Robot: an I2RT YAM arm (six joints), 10 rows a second.
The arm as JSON. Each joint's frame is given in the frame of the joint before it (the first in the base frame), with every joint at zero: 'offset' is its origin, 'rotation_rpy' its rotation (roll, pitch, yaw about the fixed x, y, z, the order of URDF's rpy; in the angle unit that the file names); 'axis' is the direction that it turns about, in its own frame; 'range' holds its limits. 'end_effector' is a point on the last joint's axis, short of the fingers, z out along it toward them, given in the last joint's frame.
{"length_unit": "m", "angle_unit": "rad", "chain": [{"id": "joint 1", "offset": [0.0, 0.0, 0.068], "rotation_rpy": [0.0, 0.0, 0.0], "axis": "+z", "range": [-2.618, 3.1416]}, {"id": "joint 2", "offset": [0.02, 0.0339, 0.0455], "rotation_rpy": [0.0, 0.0, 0.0], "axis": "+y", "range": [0.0, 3.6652]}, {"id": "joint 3", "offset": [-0.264, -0.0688, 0.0], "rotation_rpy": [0.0, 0.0, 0.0], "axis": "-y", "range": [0.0, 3.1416]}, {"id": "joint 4", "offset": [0.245, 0.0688, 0.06], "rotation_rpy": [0.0, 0.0, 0.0], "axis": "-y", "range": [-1.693, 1.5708]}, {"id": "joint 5", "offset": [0.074, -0.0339, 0.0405], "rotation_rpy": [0.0, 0.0, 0.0], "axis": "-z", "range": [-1.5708, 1.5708]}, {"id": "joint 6", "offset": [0.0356, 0.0, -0.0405], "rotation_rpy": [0.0, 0.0, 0.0], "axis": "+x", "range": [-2.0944, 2.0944]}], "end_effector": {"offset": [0.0, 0.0, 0.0], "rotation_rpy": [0.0, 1.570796, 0.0]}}
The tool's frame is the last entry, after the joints.
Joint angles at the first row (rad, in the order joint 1, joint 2, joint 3, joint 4, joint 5, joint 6):
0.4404, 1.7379, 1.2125, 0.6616, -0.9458, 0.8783
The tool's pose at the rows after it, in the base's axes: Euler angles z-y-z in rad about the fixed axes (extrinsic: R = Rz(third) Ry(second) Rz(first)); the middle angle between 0 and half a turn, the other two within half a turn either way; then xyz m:
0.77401 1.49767 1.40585 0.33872 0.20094 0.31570
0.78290 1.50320 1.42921 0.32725 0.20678 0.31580
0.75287 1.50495 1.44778 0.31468 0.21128 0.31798
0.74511 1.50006 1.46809 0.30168 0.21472 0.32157
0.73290 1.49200 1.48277 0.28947 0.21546 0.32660
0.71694 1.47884 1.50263 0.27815 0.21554 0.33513
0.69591 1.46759 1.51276 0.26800 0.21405 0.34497
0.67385 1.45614 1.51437 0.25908 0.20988 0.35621
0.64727 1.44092 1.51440 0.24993 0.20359 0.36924
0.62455 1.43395 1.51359 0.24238 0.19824 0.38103
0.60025 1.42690 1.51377 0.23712 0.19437 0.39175
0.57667 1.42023 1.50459 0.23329 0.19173 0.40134
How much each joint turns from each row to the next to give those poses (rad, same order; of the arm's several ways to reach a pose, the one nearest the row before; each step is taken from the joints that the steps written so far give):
0.0220, -0.0285, -0.0287, -0.0118, 0.0060, -0.0039
0.0270, -0.0266, -0.0261, -0.0105, 0.0031, 0.0007
0.0266, -0.0337, -0.0266, -0.0112, 0.0078, -0.0339
0.0258, -0.0360, -0.0265, -0.0022, 0.0060, -0.0023
0.0197, -0.0395, -0.0248, -0.0023, 0.0057, -0.0027
0.0173, -0.0390, -0.0120, -0.0051, -0.0011, 0.0017
0.0128, -0.0403, -0.0048, -0.0176, 0.0042, -0.0072
0.0049, -0.0428, 0.0000, -0.0251, 0.0048, -0.0084
0.0000, -0.0469, 0.0030, -0.0254, 0.0023, -0.0073
-0.0005, -0.0386, 0.0116, -0.0392, 0.0015, -0.0140
-0.0008, -0.0256, 0.0184, -0.0325, 0.0003, -0.0151
0.0007, -0.0179, 0.0215, -0.0317, 0.0109, -0.0191

